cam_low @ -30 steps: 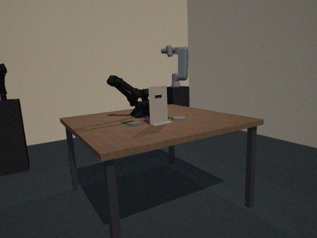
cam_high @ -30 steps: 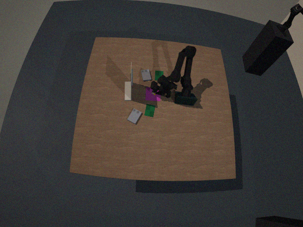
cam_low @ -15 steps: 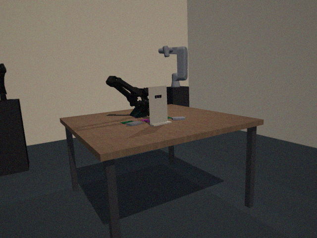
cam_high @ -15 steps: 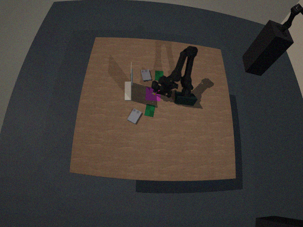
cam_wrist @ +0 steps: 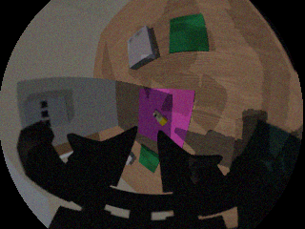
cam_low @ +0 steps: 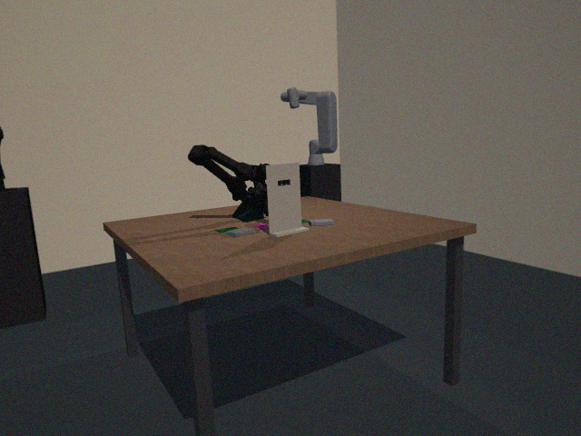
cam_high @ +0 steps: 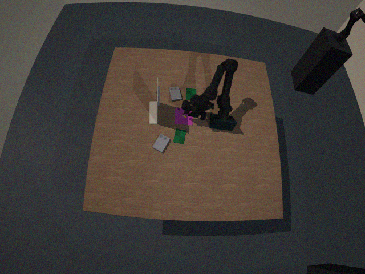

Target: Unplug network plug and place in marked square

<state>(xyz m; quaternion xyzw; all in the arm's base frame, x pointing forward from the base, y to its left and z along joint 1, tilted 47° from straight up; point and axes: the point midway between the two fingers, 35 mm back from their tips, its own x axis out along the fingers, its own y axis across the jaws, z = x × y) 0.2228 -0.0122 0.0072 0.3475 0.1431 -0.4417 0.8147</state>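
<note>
My gripper tip is 50 mm above the magenta marked square, 10 mm to the left of it and 10 mm short of it. The rest, counted from my gripper tip: pale upright panel 200 mm ahead, 80 mm above, 10 mm to the right.
</note>
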